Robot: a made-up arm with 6 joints.
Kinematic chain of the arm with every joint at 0, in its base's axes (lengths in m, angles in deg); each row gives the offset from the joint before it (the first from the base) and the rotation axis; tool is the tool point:
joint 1: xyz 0 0 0.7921 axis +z
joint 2: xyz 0.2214 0 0 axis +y
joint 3: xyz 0 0 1.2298 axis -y
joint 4: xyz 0 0 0.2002 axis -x
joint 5: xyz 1.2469 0 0 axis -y
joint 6: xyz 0.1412 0 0 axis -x
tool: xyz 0 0 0
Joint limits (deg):
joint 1: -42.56..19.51
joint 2: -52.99..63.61
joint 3: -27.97..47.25
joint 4: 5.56..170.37
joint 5: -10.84..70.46
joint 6: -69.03..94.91
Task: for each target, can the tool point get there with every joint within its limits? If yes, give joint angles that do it. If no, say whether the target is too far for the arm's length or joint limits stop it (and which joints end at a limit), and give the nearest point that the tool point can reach.
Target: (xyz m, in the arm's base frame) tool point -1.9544 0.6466 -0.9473
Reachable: no: joint limits stop it (at a limit: joint 1, joint 2, joint 3, joint 5) | nearest point 1.2692 0.5032 0.0430 | short by 3.375 m
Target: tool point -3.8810 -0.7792 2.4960
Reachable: no: too far | nearest point -1.2923 -0.2595 2.7468 | short by 2.652 m
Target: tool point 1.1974 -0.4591 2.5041
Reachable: yes | joints -23.89 -10.95 1.57 79.50 27.99 37.51
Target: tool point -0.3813 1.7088 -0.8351
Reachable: no: joint limits stop it (at a limit: joint 1, joint 2, joint 3) | nearest point 1.2959 0.5701 0.0313 | short by 2.205 m
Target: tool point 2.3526 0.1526 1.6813
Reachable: yes | joints 2.65 40.71 34.76 157.38 53.50 -12.73
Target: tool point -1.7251 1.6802 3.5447
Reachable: no: too far | nearest point -0.9481 0.8840 2.8023 | short by 1.337 m
